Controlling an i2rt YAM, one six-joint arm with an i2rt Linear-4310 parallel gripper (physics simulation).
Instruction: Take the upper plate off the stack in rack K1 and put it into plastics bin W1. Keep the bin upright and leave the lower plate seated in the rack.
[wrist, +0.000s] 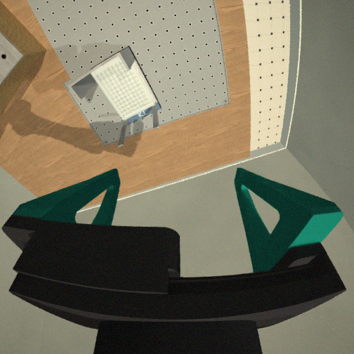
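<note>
The rack K1 (142, 114) stands on the perforated plate at the upper left of the wrist view, with a blue label on its near side and grey posts at its corners. A white plate with a grid of wells (123, 87) sits in it, seen from above; the lower plate cannot be told apart from this angle. My gripper (176, 174) is open, with its green fingers wide apart and no object between them. It is at a distance from the rack, nearer the camera. Bin W1 cannot be identified in this view.
A grey perforated plate (175, 60) lies on the wooden table top (200, 135). A wooden block or box edge (30, 47) stands at the far left, with a grey surface inside it. A cream perforated strip (265, 75) runs along the right edge.
</note>
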